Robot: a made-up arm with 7 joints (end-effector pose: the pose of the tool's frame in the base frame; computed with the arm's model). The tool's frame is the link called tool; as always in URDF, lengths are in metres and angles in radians. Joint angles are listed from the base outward.
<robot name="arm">
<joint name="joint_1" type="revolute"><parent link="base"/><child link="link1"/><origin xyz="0 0.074 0" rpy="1.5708 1.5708 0"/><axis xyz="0 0 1"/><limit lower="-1.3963" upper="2" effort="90" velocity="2.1"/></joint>
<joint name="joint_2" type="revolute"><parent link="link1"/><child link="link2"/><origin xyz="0 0 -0.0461" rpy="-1.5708 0 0"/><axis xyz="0 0 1"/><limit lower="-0.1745" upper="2" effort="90" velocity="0.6"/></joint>
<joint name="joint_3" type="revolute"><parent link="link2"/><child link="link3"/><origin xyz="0.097 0 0" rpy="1.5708 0 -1.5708"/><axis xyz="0 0 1"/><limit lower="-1.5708" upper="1.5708" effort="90" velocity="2.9"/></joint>
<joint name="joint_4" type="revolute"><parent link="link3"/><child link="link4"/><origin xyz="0 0 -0.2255" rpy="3.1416 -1.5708 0"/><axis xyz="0 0 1"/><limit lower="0" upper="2.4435" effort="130" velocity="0.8"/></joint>
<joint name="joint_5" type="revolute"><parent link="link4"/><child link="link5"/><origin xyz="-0.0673 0 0" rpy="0 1.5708 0"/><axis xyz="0 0 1"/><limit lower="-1.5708" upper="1.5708" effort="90" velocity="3"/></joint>
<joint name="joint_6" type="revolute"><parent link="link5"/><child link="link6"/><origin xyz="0 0 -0.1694" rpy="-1.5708 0 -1.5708"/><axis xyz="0 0 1"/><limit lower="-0.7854" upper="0.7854" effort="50" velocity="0.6"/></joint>
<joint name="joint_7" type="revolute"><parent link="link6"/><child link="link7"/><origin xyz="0 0 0" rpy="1.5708 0 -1.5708"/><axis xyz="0 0 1"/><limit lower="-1.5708" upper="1.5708" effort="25" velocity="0.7"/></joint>
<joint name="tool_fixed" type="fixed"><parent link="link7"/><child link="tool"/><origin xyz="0 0 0" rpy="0 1.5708 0"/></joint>
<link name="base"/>
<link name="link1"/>
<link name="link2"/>
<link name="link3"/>
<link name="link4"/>
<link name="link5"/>
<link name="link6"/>
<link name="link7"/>
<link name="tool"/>
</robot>
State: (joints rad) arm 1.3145 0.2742 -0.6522 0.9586 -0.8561 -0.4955 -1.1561
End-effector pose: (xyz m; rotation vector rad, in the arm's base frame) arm 0.4968 0.1311 0.0290 -1.1040 2.6565 0.1968
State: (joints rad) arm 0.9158 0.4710 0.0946 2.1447 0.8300 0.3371 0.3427
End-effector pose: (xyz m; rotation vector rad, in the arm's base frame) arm 0.2509 0.2249 0.0568 -0.5987 -2.5766 -0.7544
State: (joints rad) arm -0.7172 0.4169 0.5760 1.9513 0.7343 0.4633 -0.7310
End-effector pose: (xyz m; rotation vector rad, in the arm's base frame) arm 0.0298 0.3245 -0.2463 0.7610 -0.8442 0.6888
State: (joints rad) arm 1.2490 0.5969 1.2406 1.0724 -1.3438 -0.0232 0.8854
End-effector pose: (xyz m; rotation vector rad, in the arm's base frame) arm 0.2583 0.5276 -0.0150 0.8352 -1.3358 0.2217
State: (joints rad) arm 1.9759 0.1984 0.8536 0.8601 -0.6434 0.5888 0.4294
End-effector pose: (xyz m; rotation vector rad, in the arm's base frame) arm 0.3588 0.3466 0.2821 -0.1405 -2.1081 0.4813
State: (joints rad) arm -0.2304 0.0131 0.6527 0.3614 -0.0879 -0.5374 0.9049
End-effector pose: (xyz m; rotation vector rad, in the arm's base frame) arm -0.0593 0.1780 -0.5440 -0.5095 -0.7879 0.1400
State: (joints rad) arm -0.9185 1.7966 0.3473 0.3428 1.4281 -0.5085 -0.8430
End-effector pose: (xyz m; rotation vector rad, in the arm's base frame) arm 0.1634 0.6456 0.0307 1.9965 -1.4154 0.6080
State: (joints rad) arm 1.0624 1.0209 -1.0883 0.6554 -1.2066 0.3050 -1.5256
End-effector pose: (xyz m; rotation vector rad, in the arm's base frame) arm 0.3606 0.4883 -0.1243 -2.1239 1.0643 1.1504
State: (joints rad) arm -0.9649 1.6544 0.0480 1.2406 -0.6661 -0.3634 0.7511
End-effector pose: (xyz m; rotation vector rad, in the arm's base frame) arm 0.1636 0.5171 -0.1588 0.1010 0.6445 -2.0841
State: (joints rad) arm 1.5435 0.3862 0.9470 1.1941 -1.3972 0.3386 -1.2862
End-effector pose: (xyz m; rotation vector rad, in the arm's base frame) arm 0.3155 0.4399 0.1200 2.2709 -0.5815 1.9919
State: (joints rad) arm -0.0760 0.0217 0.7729 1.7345 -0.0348 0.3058 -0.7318
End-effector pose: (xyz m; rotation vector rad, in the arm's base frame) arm 0.1454 0.2893 -0.2922 1.2142 -1.0447 1.0508
